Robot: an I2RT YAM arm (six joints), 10 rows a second.
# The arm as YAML. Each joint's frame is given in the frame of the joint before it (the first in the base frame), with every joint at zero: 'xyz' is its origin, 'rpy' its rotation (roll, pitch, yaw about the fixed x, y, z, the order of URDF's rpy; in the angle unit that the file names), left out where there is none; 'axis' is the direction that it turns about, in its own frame. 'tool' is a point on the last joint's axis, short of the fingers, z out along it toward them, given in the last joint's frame.
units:
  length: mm
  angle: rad
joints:
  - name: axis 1
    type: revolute
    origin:
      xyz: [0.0, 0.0, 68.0]
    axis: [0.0, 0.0, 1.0]
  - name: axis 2
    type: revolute
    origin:
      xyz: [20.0, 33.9, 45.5]
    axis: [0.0, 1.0, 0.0]
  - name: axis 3
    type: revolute
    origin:
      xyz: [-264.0, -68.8, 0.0]
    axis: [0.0, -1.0, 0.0]
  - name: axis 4
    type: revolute
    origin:
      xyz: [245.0, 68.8, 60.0]
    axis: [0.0, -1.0, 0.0]
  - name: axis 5
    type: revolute
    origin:
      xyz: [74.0, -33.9, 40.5]
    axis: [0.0, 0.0, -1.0]
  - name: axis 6
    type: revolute
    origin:
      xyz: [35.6, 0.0, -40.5]
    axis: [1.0, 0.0, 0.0]
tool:
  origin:
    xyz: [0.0, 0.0, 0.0]
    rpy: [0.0, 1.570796, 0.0]
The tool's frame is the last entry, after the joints.
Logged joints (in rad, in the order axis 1, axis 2, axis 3, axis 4, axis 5, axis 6), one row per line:
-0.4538 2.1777 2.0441 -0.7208 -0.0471 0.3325
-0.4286 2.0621 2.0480 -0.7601 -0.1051 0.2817
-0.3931 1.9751 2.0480 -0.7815 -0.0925 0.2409
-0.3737 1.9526 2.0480 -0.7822 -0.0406 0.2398
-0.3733 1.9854 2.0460 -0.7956 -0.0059 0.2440
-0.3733 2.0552 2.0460 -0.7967 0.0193 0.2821
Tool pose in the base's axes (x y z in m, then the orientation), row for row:
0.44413 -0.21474 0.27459 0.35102 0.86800 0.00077 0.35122
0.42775 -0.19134 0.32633 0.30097 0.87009 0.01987 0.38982
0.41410 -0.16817 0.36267 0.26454 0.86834 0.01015 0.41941
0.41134 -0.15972 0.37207 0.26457 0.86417 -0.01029 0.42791
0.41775 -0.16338 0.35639 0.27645 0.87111 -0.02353 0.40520
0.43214 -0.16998 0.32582 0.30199 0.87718 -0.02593 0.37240
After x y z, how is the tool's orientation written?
As a quaternion, x y z w.
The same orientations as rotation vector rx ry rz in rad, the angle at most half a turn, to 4 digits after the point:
0.9087 2.2471 0.0020
0.7650 2.2116 0.0505
0.6632 2.1771 0.0254
0.6607 2.1582 -0.0257
0.6977 2.1984 -0.0594
0.7739 2.2480 -0.0665

